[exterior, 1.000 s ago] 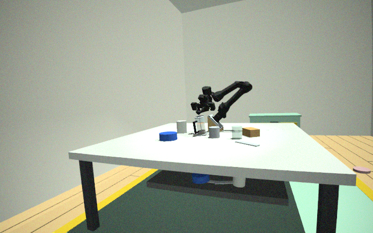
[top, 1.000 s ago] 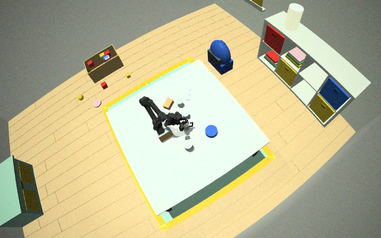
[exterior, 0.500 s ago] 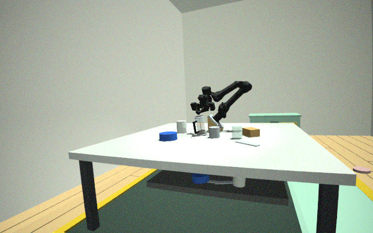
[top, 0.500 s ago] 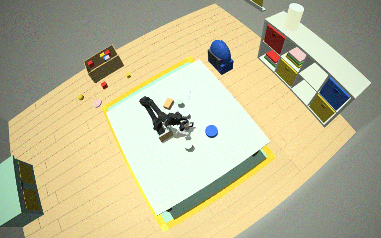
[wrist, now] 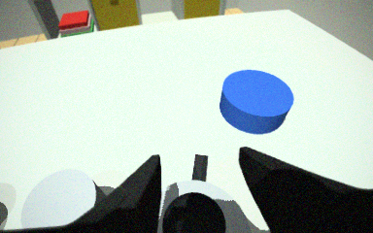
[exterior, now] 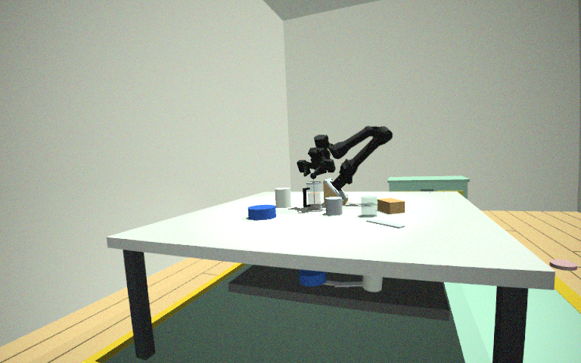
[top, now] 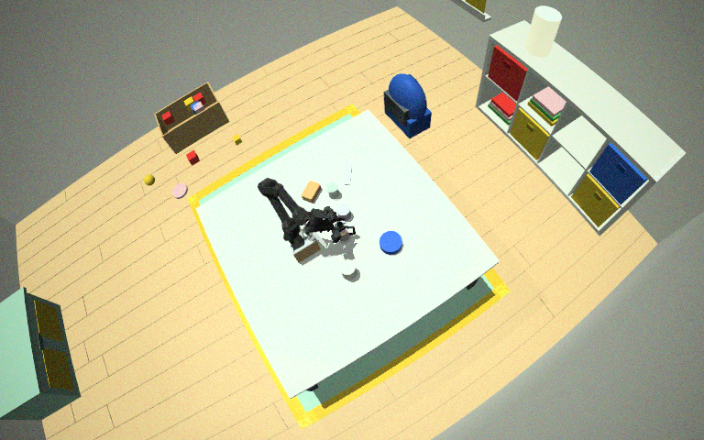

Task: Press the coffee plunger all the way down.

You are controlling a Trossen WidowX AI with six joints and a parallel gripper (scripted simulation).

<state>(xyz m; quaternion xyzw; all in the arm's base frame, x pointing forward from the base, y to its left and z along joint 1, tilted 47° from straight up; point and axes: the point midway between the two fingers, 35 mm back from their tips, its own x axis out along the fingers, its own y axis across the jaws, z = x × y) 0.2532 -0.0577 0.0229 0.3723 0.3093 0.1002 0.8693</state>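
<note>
Now: the coffee press 8 cm below my gripper tip and 1 cm behind it. Also, from my gripper tip: brown block 34 cm to the left, 14 cm below, 9 cm behind; then grey mug 13 cm to the left, 13 cm below, 2 cm ahead.
</note>
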